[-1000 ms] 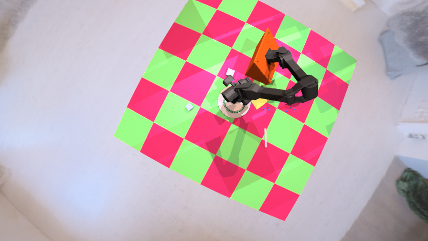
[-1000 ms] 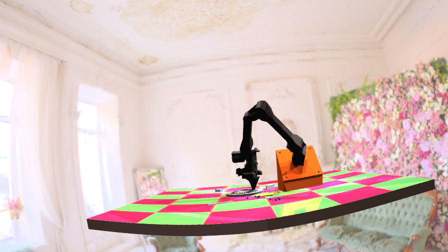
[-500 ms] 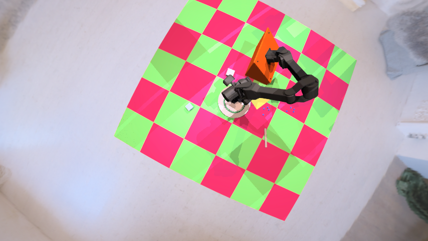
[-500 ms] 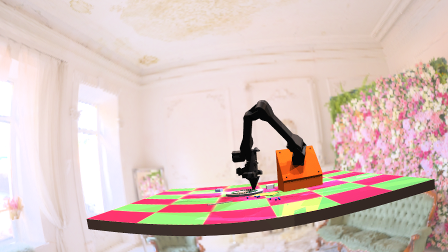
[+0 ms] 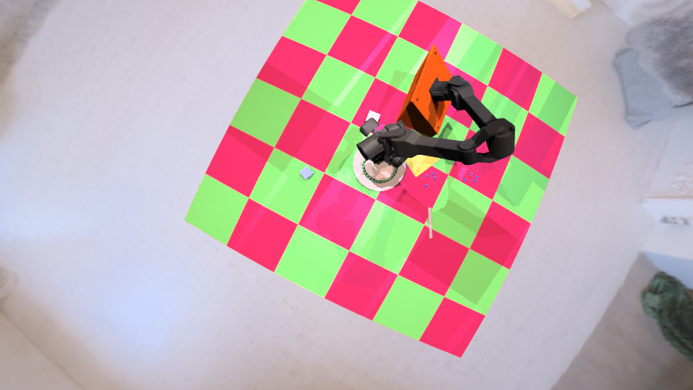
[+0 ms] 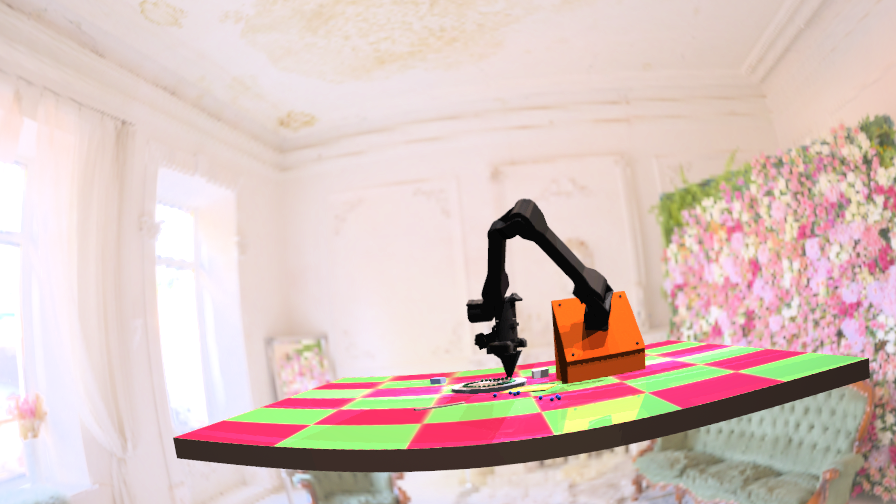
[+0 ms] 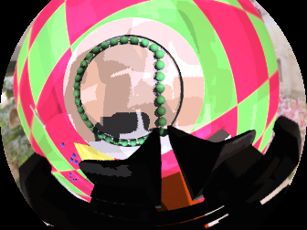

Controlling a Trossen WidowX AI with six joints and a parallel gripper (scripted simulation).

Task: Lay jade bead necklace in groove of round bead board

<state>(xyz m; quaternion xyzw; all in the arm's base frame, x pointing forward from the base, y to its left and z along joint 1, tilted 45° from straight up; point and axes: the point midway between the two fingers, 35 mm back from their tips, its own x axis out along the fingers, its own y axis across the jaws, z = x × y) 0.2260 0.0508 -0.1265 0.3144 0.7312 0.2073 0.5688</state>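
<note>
Now: the round bead board 5 cm ahead of my gripper tip, 3 cm to the left of it and 1 cm below it. Round my gripper tip: pale blue cube 23 cm ahead, 18 cm to the right, 1 cm below; then white cube 8 cm to the right, 8 cm behind, 1 cm below; then yellow patch 16 cm to the left, 5 cm behind, 2 cm below.
</note>
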